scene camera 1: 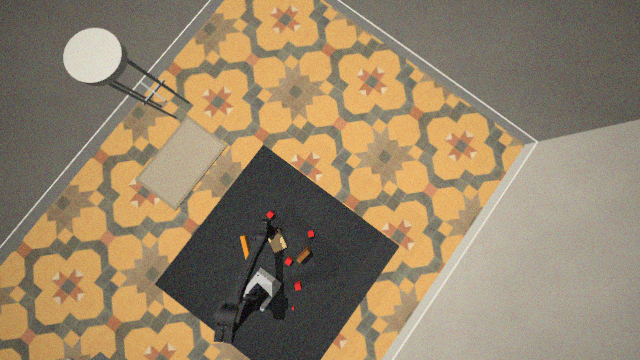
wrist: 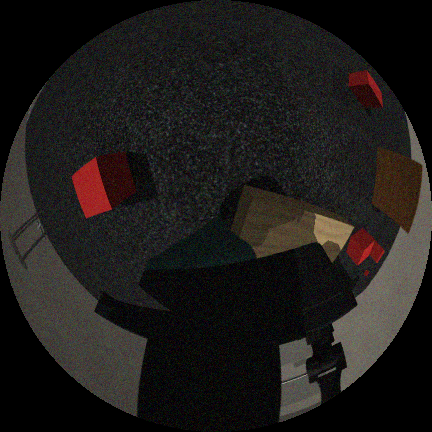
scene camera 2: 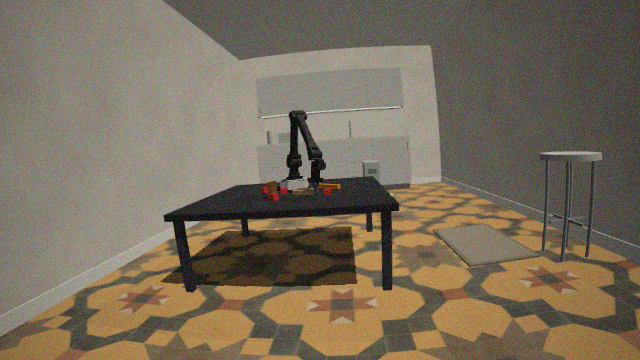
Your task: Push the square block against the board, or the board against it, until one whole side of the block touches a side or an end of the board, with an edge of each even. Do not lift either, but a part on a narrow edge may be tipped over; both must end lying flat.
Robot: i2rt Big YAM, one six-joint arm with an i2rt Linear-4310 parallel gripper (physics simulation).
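Places are measured from the arm's base along level axes (x left, y back, z up), in metres.
Pixels of known places: gripper, fingertip midpoint: (scene camera 1: 274, 228) (wrist: 218, 222) (scene camera 2: 315, 193); arm's base, origin of the base link: (scene camera 1: 259, 293) (scene camera 2: 294, 178).
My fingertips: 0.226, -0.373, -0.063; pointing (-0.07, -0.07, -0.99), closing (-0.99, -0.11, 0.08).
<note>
Ahead of a thing's pixels: the offset from my fingertips to its top centre, as dx, dy, dz. Level surfaces: height alone.
The square block @[-0.074, +0.046, +0.024] (scene camera 1: 278, 242) (scene camera 2: 303, 191) (wrist: 289, 221) is a flat tan wooden square lying on the black table @[dz -0.006] (scene camera 1: 322, 210) (scene camera 2: 358, 198). The orange board (scene camera 1: 243, 247) (scene camera 2: 329, 186) lies flat to its left in the overhead view, apart from it, with the arm between them; it is out of the wrist view. My gripper (scene camera 1: 270, 233) (scene camera 2: 315, 182) (wrist: 218, 222) is shut and empty, down near the table at the block's left edge. I cannot tell whether it touches the block.
A darker brown block @[-0.283, -0.026, +0.095] (scene camera 1: 303, 254) (scene camera 2: 271, 187) (wrist: 397, 187) lies right of the square block. Several small red cubes @[-0.238, +0.093, +0.034] (scene camera 1: 288, 261) @[+0.090, -0.064, +0.034] (scene camera 1: 269, 214) (wrist: 102, 183) are scattered around. The robot base (scene camera 1: 263, 284) stands near the table's edge. A stool (scene camera 2: 568, 156) stands on the floor.
</note>
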